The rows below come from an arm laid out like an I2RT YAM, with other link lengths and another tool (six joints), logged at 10 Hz.
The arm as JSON. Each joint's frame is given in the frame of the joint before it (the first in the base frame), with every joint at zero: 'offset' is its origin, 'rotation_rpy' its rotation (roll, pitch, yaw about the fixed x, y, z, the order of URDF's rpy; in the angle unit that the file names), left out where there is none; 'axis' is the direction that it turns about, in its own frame. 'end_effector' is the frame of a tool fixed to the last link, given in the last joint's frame.
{
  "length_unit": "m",
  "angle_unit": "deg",
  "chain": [
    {
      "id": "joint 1",
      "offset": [
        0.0,
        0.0,
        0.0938
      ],
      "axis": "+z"
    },
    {
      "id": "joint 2",
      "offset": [
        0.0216,
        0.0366,
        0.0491
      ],
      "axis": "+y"
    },
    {
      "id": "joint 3",
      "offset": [
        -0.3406,
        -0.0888,
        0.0
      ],
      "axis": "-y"
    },
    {
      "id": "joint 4",
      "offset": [
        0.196,
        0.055,
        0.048
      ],
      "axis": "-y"
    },
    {
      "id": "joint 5",
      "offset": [
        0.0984,
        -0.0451,
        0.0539
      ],
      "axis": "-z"
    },
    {
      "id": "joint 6",
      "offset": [
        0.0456,
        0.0,
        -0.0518
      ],
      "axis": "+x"
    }
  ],
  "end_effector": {
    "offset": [
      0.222,
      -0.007,
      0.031
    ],
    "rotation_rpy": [
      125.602,
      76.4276,
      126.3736
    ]
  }
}
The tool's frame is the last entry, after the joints.
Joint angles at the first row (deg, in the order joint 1, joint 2, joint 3, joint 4, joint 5, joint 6):
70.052 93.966 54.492 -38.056 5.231 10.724
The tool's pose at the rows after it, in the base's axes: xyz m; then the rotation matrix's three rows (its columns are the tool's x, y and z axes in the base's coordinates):
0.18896, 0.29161, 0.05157; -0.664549, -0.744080, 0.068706; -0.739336, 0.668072, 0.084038; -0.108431, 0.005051, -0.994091
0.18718, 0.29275, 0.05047; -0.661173, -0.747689, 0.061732; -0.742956, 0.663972, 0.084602; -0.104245, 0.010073, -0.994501
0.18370, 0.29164, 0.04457; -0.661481, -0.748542, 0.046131; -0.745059, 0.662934, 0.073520; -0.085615, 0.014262, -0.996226
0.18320, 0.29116, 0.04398; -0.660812, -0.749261, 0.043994; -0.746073, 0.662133, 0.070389; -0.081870, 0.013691, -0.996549
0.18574, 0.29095, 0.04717; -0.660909, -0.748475, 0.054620; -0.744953, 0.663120, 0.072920; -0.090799, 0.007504, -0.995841
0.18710, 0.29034, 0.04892; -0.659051, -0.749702, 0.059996; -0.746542, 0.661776, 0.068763; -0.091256, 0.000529, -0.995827
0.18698, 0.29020, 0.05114; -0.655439, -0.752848, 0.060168; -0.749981, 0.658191, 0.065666; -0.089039, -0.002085, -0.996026
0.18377, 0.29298, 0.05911; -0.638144, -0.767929, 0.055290; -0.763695, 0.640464, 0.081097; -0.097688, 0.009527, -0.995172
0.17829, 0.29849, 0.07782; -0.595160, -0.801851, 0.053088; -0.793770, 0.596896, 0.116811; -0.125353, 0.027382, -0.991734
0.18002, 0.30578, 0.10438; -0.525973, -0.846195, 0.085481; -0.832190, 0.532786, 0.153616; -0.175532, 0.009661, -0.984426
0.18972, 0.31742, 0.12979; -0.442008, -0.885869, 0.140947; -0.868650, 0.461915, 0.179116; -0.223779, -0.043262, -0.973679
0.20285, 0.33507, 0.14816; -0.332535, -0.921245, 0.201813; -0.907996, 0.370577, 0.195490; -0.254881, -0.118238, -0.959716
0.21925, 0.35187, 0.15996; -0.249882, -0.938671, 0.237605; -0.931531, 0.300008, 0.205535; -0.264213, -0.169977, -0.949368
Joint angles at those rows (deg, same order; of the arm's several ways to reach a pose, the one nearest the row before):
70.051 93.258 54.734 -38.144 5.014 10.420
70.052 93.464 54.756 -38.058 4.594 10.195
70.058 94.288 54.493 -37.883 3.973 10.251
70.057 94.404 54.574 -38.056 3.911 10.196
70.046 94.000 54.821 -38.358 4.432 10.151
70.055 93.954 55.319 -39.010 4.784 9.976
70.071 93.879 56.009 -39.925 4.820 9.704
70.064 92.799 56.925 -41.127 4.091 8.492
70.030 90.301 58.843 -43.524 2.867 5.525
70.071 87.730 62.143 -46.583 3.272 0.842
70.049 86.956 66.508 -49.045 5.005 -4.776
69.854 88.149 70.743 -49.764 6.943 -12.011
68.224 90.618 75.238 -50.230 7.308 -18.678

